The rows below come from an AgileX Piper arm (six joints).
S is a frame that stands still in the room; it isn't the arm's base.
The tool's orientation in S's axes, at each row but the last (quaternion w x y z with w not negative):
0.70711, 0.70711, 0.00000, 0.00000
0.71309, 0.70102, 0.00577, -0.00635
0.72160, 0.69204, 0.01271, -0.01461
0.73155, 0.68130, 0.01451, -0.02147
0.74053, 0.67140, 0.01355, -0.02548
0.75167, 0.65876, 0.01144, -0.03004
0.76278, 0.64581, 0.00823, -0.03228
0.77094, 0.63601, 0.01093, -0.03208
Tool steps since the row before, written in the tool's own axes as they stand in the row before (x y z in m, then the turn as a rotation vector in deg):
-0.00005, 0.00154, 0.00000, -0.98, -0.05, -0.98
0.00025, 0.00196, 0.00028, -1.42, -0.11, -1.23
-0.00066, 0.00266, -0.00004, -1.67, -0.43, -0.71
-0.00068, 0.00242, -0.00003, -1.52, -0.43, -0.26
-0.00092, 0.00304, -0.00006, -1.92, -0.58, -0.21
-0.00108, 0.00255, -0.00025, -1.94, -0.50, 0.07
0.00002, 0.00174, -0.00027, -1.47, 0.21, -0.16
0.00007, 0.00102, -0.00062, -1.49, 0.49, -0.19
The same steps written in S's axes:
-0.00005, 0.00000, 0.00154, -0.98, 0.98, -0.05
0.00028, -0.00025, 0.00196, -1.42, 1.23, -0.11
-0.00056, 0.00015, 0.00268, -1.68, 0.70, -0.39
-0.00055, 0.00021, 0.00244, -1.54, 0.25, -0.37
-0.00075, 0.00037, 0.00306, -1.95, 0.19, -0.49
-0.00092, 0.00061, 0.00255, -1.97, -0.08, -0.38
0.00013, 0.00055, 0.00167, -1.45, 0.25, 0.26
0.00015, 0.00080, 0.00088, -1.45, 0.33, 0.53

